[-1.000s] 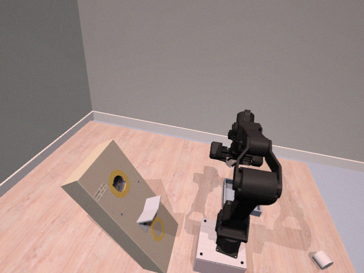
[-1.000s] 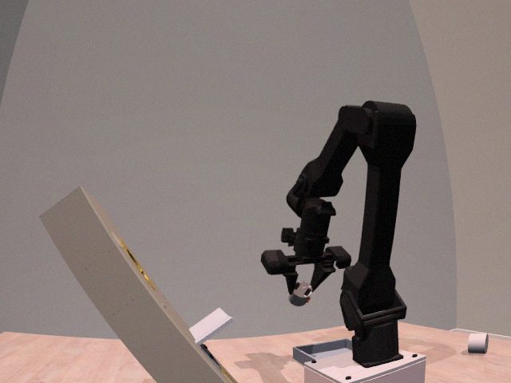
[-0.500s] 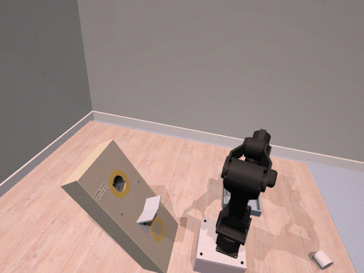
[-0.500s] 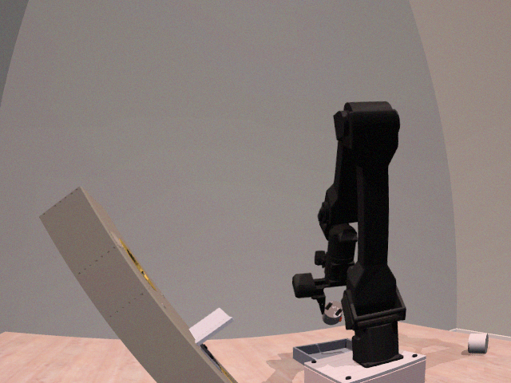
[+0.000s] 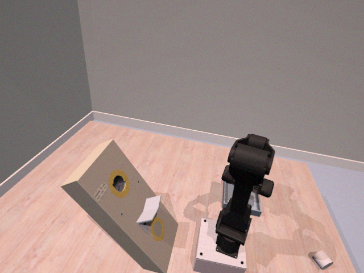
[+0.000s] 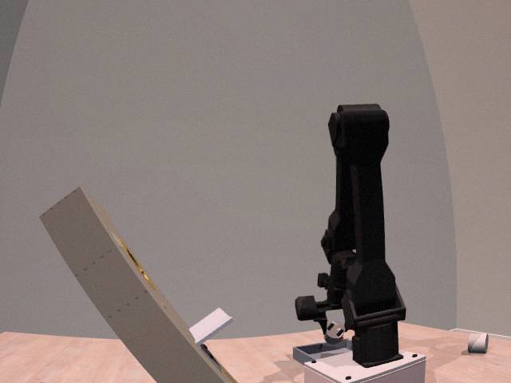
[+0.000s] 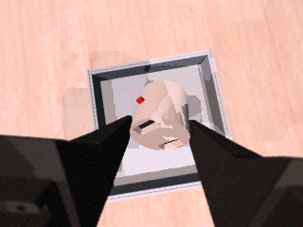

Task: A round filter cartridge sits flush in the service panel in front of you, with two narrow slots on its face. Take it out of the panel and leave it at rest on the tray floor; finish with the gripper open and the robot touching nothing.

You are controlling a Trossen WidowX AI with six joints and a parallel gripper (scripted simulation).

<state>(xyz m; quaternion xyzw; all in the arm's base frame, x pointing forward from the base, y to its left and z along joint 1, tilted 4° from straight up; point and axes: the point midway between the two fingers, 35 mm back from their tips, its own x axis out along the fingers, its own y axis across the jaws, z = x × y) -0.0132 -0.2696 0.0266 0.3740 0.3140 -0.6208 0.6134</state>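
My gripper tip is right at the round filter cartridge. The rest, counted from my gripper tip: grey tray 6 cm below; beige service panel 32 cm ahead, 34 cm to the left, 9 cm above.
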